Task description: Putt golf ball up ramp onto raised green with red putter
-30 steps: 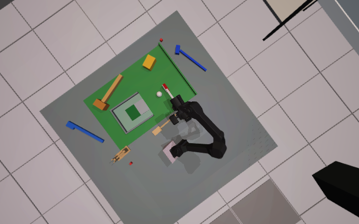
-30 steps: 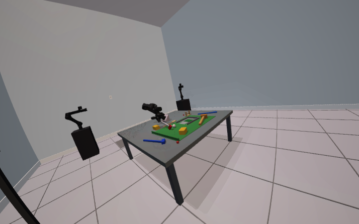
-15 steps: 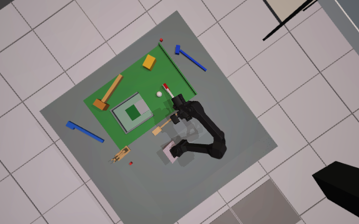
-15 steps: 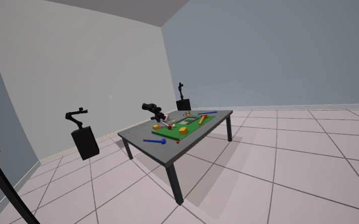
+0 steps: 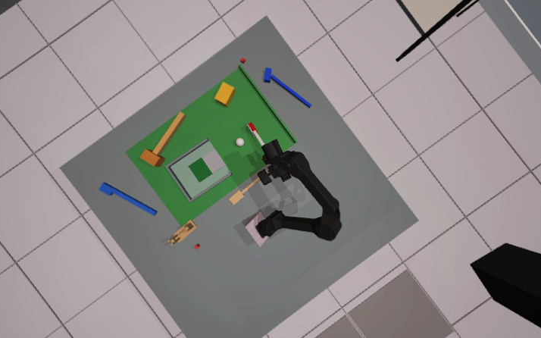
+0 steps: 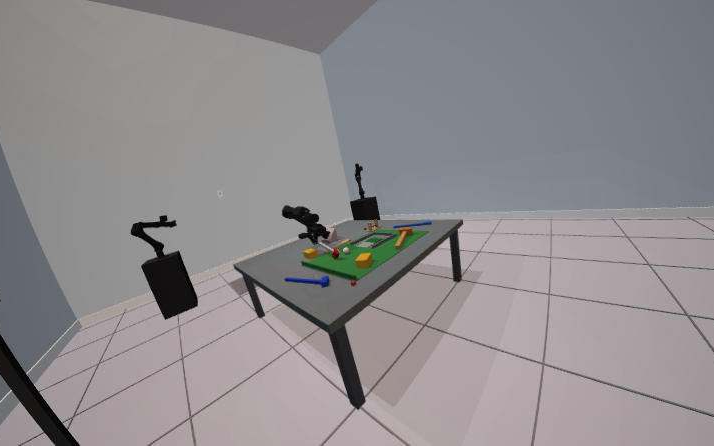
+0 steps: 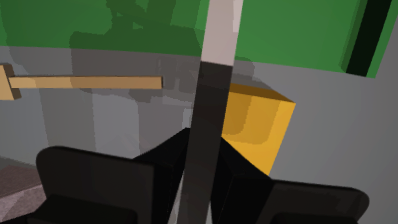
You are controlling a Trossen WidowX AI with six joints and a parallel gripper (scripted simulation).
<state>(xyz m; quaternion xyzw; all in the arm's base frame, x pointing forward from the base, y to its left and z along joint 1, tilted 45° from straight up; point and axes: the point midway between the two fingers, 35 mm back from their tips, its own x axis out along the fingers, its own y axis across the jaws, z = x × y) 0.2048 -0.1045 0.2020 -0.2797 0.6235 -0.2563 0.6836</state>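
My gripper tip is now 19 cm to the right of the tan rod, 7 cm above it and 1 cm past it. Round my gripper tip: white golf ball: 21 cm ahead, 9 cm to the left, 5 cm below.
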